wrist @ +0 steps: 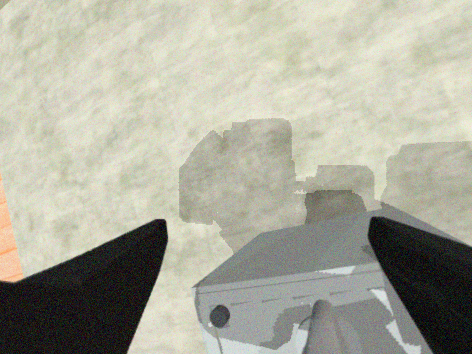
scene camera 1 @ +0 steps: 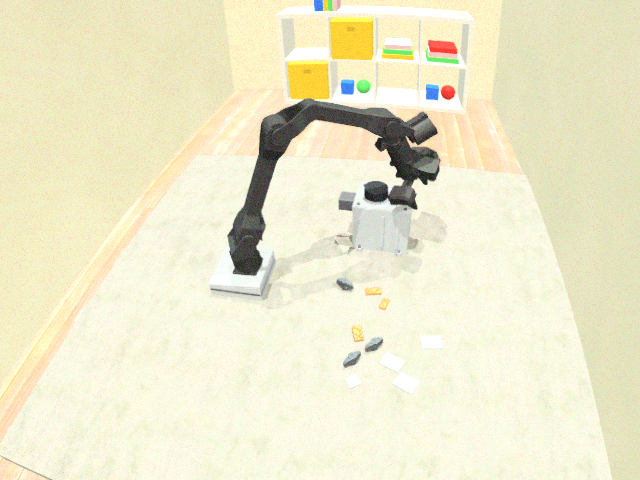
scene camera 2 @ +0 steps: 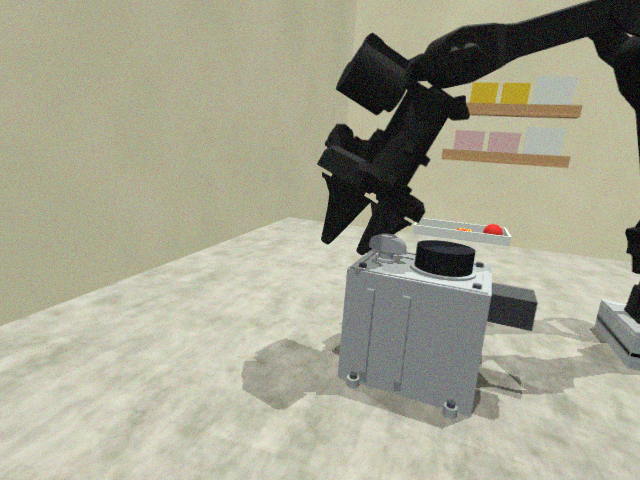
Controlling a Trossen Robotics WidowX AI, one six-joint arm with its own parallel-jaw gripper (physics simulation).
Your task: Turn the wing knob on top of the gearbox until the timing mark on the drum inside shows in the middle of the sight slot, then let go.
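Where they show: gripper, fingertip midpoint: (wrist: 267, 228) (scene camera 1: 421, 196) (scene camera 2: 343, 248); arm's base at its link origin: (scene camera 1: 248, 266).
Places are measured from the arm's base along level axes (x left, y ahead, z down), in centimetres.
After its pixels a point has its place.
The light grey gearbox (scene camera 1: 382, 229) @[z -3.0, x 16.4, y 31.6 cm] (scene camera 2: 421, 335) @[z -2.9, x 28.9, y 29.8 cm] (wrist: 280, 255) @[z -5.2, x 24.6, y 38.7 cm] stands upright on the mat. The grey wing knob (scene camera 2: 387, 244) @[z -11.1, x 23.7, y 35.5 cm] (wrist: 327, 327) @[z -11.4, x 22.1, y 37.6 cm] sits on its top beside a round black cap (scene camera 1: 375, 191) @[z -11.6, x 20.9, y 29.0 cm] (scene camera 2: 445, 258) @[z -11.1, x 26.1, y 28.7 cm]. In scene camera 1 the knob is hidden behind the gripper. My gripper (scene camera 2: 344, 247) @[z -9.7, x 23.7, y 41.0 cm] (wrist: 267, 228) @[z -9.7, x 23.7, y 41.0 cm] is open and empty, tilted, with its tips near knob height. In scene camera 2 both fingertips are left of the knob, the nearer one close to it. In the wrist view the knob is low, between the fingers and nearer the right one. The sight slot and timing mark do not show.
A dark block (scene camera 1: 346, 200) @[z -7.8, x 21.1, y 21.3 cm] (scene camera 2: 511, 305) @[z -7.0, x 25.3, y 21.5 cm] sticks out of the gearbox side. Dark stones (scene camera 1: 344, 283) @[z 2.2, x 0.5, y 24.5 cm], orange pieces (scene camera 1: 373, 291) @[z 4.2, x 0.9, y 31.6 cm] and white squares (scene camera 1: 431, 342) @[z 4.5, x -12.5, y 47.0 cm] lie on the mat (scene camera 1: 206, 387) @[z 4.8, x -33.8, y 1.1 cm]. A white tray (scene camera 2: 449, 236) holds a red ball (scene camera 2: 492, 229).
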